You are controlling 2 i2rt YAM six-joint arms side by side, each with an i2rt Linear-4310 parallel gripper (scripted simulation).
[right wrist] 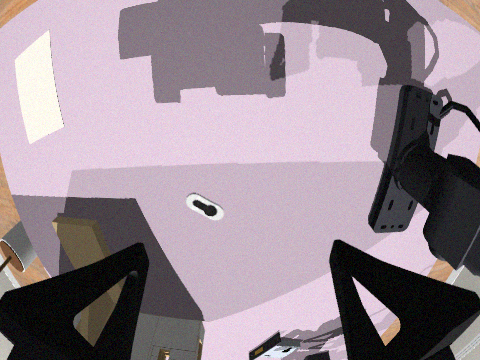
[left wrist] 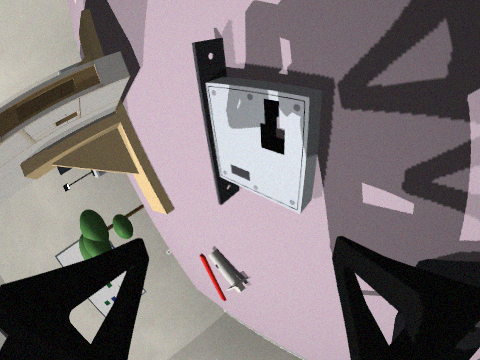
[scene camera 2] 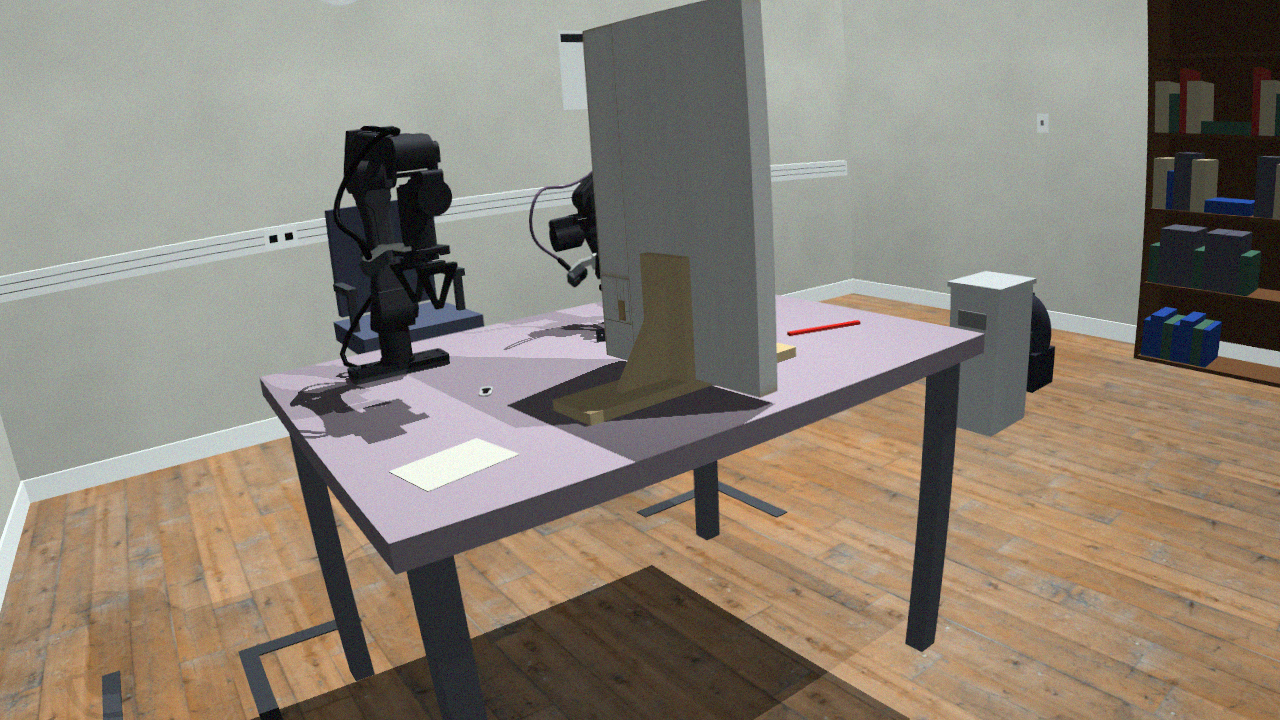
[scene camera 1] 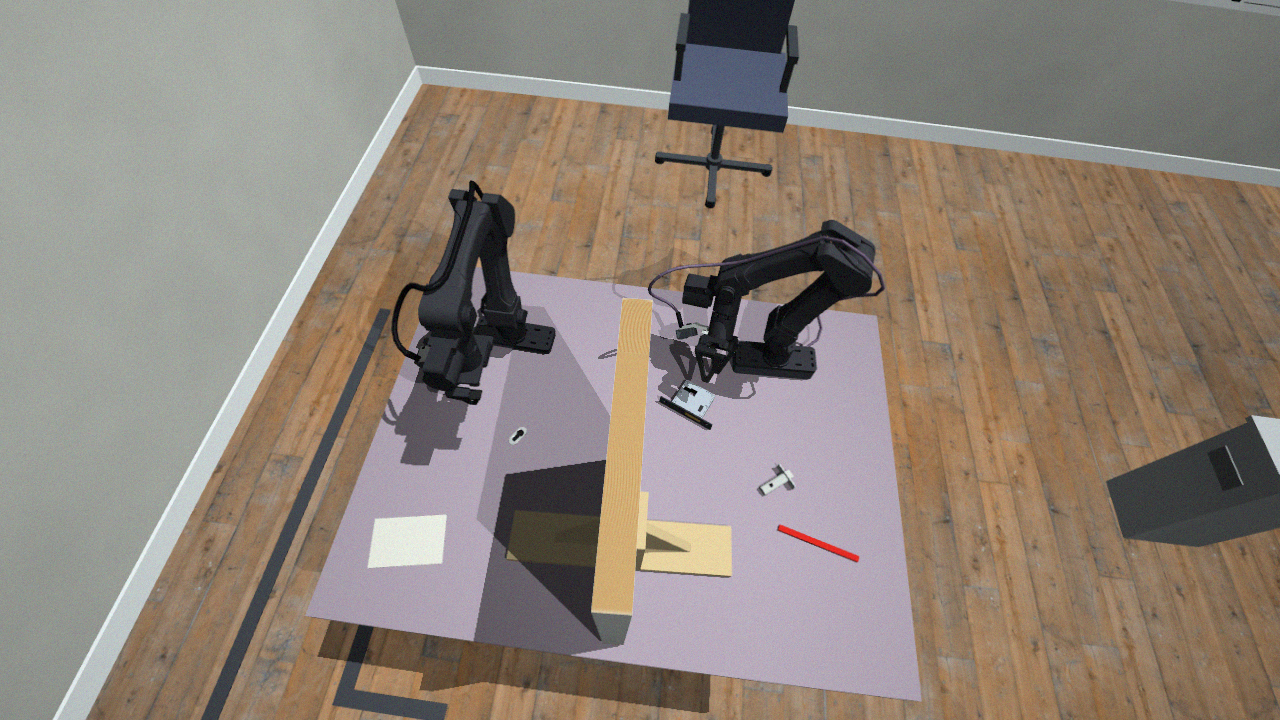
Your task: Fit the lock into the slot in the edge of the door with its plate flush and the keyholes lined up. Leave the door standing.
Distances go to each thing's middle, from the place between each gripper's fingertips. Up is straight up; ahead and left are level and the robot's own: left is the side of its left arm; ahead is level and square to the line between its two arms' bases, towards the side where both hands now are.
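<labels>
Left hand [scene camera 1: 710, 377] of mine: 7 cm above the lock [scene camera 1: 693, 407], 3 cm to the left of it, 4 cm short of it. White sheet [scene camera 1: 403, 541], from my left hand: 8 cm below, 43 cm ahead, 61 cm to the right.
From my right hand [scene camera 2: 427, 305]: the lock, 160 mm below, 470 mm to the left, 90 mm behind; the white sheet, 170 mm below, 110 mm to the right, 300 mm ahead.
</labels>
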